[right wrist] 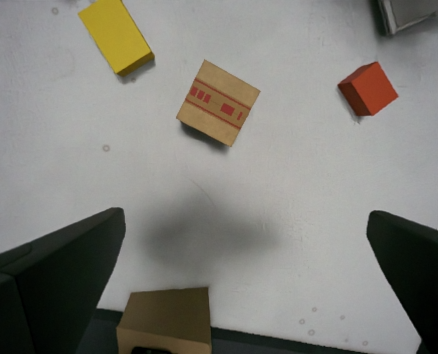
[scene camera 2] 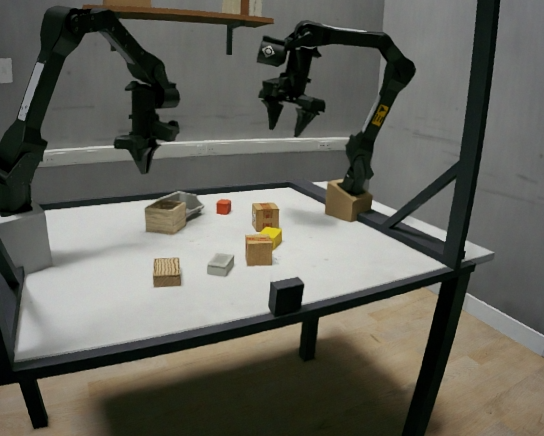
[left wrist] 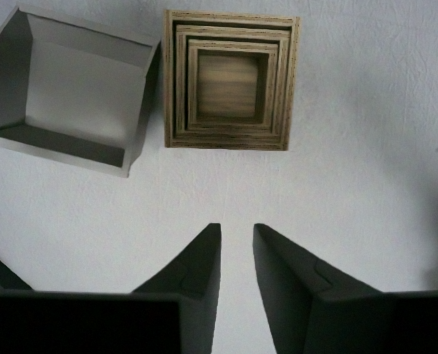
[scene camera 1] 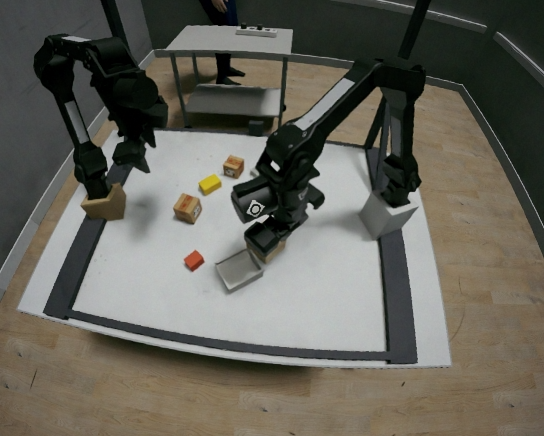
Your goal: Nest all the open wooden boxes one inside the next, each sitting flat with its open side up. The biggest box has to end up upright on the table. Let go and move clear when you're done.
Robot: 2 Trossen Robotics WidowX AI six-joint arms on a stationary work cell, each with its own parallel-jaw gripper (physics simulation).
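Frame: origin at the left arm's base, x ahead, y left, z up, level; metres.
Seen in the pictures: left gripper, between the fingertips: [scene camera 2: 144, 173] [left wrist: 236, 234] [scene camera 1: 283, 235]; right gripper, between the fingertips: [right wrist: 245, 220] [scene camera 2: 283, 133] [scene camera 1: 151, 159]; left arm's base, origin of its link: [scene camera 2: 12, 207] [scene camera 1: 395, 198]; right arm's base, origin of its link: [scene camera 2: 350, 188] [scene camera 1: 100, 193].
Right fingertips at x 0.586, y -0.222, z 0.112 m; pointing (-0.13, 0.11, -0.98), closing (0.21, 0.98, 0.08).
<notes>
Pixels of each thing's top centre, then the offset from my right fingertips to it. Level surfaces: height alone.
- biggest box, centre of its top: [left wrist: 230, 84] [scene camera 2: 165, 205] [scene camera 1: 266, 236] 0.226 m back, 0.185 m left, 0.178 m down
- table, height of its surface: 0.239 m down
- middle box, centre of its top: [left wrist: 230, 86] 0.227 m back, 0.185 m left, 0.182 m down
- smallest box, centre of its top: [left wrist: 231, 88] 0.228 m back, 0.186 m left, 0.187 m down
- grey tray, centre of its top: [left wrist: 60, 90] [scene camera 1: 238, 264] [scene camera 2: 180, 198] 0.135 m back, 0.234 m left, 0.188 m down
- striped wooden block, centre of its top: [scene camera 2: 166, 265] 0.397 m back, 0.032 m right, 0.214 m down
- small grey container, centre of its top: [scene camera 2: 220, 259] 0.299 m back, 0.080 m right, 0.217 m down
- yellow block, centre of its top: [right wrist: 114, 32] [scene camera 2: 269, 232] [scene camera 1: 209, 181] 0.128 m back, 0.069 m right, 0.209 m down
- red block, centre of its top: [right wrist: 375, 89] [scene camera 1: 193, 258] [scene camera 2: 223, 201] 0.028 m back, 0.173 m left, 0.207 m down
Three open wooden boxes sit nested in the left wrist view. The biggest box [scene camera 1: 274, 253] [scene camera 2: 164, 220] [left wrist: 168, 100] stands upright on the table [scene camera 1: 320, 300]. The middle box [left wrist: 180, 85] and the smallest box [left wrist: 227, 85] sit inside it, open sides up, rims roughly parallel. The left arm partly hides them in scene camera 1. My left gripper [scene camera 2: 144, 169] [left wrist: 236, 234] is above the stack and clear of it, its empty fingers a narrow gap apart. My right gripper [scene camera 1: 150, 158] [scene camera 2: 284, 131] [right wrist: 245, 220] is wide open, empty and high, far from the boxes.
A grey tray [scene camera 1: 239, 271] [left wrist: 85, 85] stands close beside the stack. A striped wooden block [scene camera 2: 167, 272], a small grey container [scene camera 2: 220, 264], two cardboard boxes [scene camera 1: 187, 208] [scene camera 1: 233, 166], a yellow block [scene camera 1: 210, 184] and a red block [scene camera 1: 194, 260] lie apart from it.
</notes>
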